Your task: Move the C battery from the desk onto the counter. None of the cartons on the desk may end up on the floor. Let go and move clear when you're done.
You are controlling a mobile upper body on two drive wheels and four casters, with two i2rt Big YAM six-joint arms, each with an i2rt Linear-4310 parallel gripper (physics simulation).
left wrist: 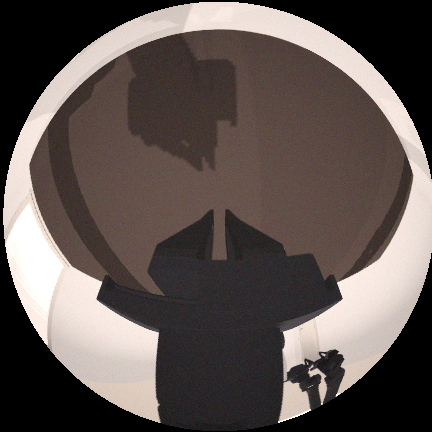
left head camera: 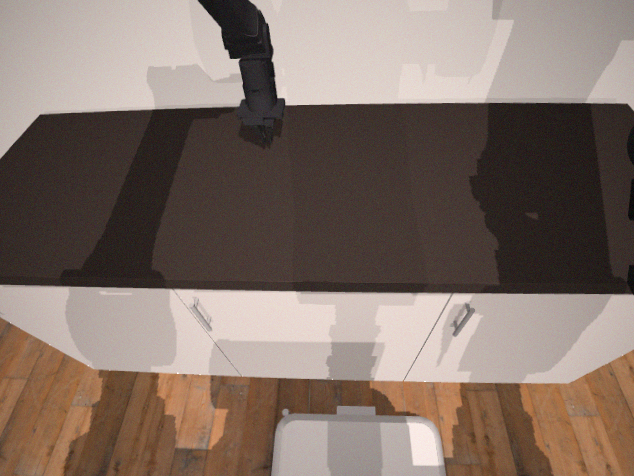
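Observation:
My left gripper (left head camera: 265, 145) (left wrist: 219, 215) is shut, with a narrow empty slit between its fingertips. It points down over the dark brown counter (left head camera: 353, 204) (left wrist: 310, 150), near the counter's back edge and left of its middle in the head view. The C battery does not show in either view, neither between the fingers nor on the part of the counter that shows. My right gripper (left wrist: 311, 355) shows small and dark at the lower right of the left wrist view, with its fingers spread. The desk and its cartons do not show.
White cabinet fronts (left head camera: 317, 317) with two bar handles (left head camera: 201, 314) (left head camera: 463, 320) stand below the counter. A pale wall (left head camera: 332, 56) rises close behind it. The robot's light grey base (left head camera: 353, 445) is on the wooden floor in front. Dark arm parts show at the right edge of the head view.

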